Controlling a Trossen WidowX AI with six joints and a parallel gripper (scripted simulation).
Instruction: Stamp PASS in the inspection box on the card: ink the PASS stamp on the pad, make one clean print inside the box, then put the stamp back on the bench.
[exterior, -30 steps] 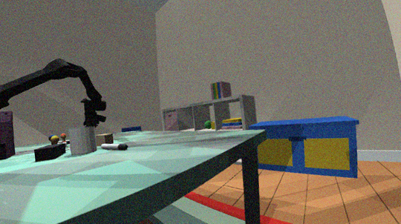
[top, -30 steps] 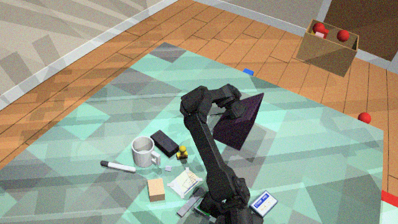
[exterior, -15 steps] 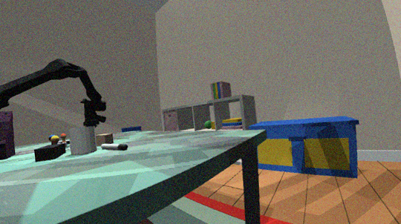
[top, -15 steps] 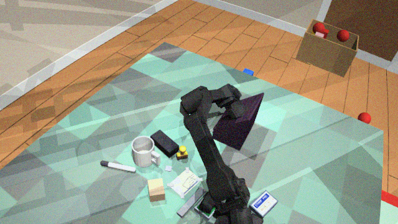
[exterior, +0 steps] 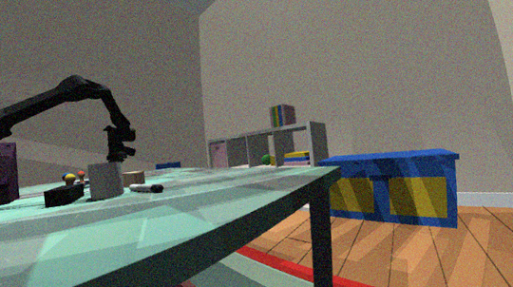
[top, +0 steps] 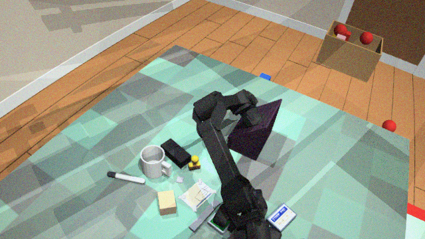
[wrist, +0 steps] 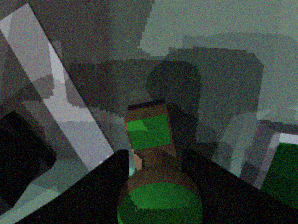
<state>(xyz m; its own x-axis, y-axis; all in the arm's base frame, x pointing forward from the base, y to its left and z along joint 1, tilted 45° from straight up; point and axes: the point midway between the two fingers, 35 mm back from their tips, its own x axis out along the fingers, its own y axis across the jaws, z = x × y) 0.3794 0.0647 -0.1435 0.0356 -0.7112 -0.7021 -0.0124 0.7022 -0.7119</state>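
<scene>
Right now the dark green ink pad is 40 mm behind my gripper tip, 80 mm to the right of it and 20 mm below it. The rest, counted from my gripper tip: red-knobbed stamp (140 mm behind, 10 mm to the right, 10 mm below); blue-and-white box (140 mm behind, 80 mm to the left, 10 mm below); grey bar (20 mm behind, 140 mm to the right, 20 mm below).
</scene>
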